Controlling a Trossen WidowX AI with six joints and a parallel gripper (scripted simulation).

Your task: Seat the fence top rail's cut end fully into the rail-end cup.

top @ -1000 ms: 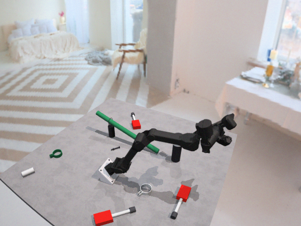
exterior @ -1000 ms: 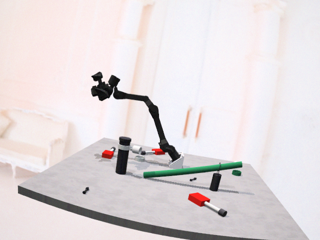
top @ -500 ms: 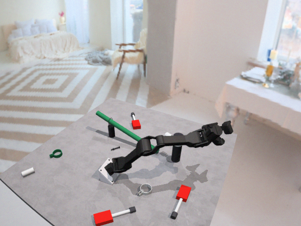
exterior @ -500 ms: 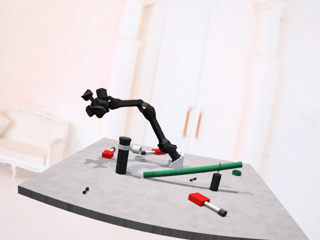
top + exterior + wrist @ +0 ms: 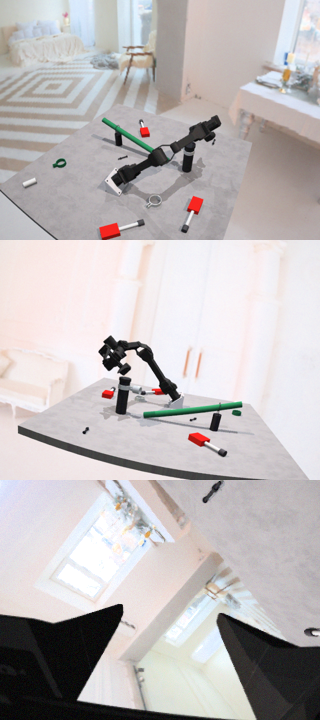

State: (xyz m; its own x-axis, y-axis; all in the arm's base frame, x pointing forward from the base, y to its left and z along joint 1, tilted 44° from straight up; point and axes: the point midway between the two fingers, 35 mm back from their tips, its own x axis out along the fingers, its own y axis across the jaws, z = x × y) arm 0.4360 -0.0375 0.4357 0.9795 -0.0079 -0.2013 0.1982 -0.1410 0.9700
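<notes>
Right now the white rail-end cup is 140 mm behind my gripper tip, 120 mm below it and 100 mm to the left of it. Also, from my gripper tip: small black post 570 mm to the left, 180 mm below, 180 mm behind; white cylinder 820 mm behind, 790 mm to the left, 260 mm below.
</notes>
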